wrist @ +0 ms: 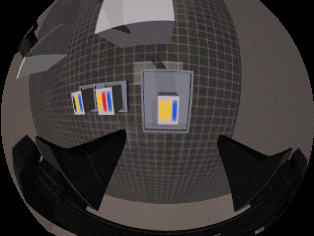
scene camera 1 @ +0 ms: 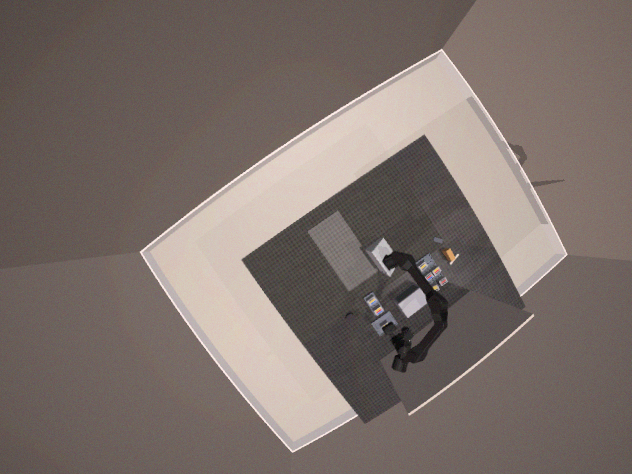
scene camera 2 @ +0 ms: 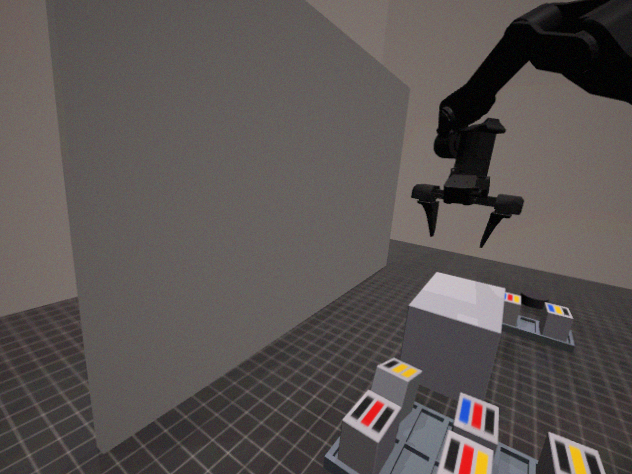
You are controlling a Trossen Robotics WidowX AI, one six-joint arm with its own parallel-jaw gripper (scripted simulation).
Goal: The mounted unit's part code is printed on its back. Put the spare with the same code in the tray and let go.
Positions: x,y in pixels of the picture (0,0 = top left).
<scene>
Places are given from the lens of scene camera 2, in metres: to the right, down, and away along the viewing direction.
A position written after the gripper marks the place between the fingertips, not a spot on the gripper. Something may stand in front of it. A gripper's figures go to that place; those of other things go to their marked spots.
gripper (scene camera 2: 455,241): 0.27, 0.01, 0.60
mounted unit (scene camera 2: 453,328): 0.16, 0.10, 0.35
</scene>
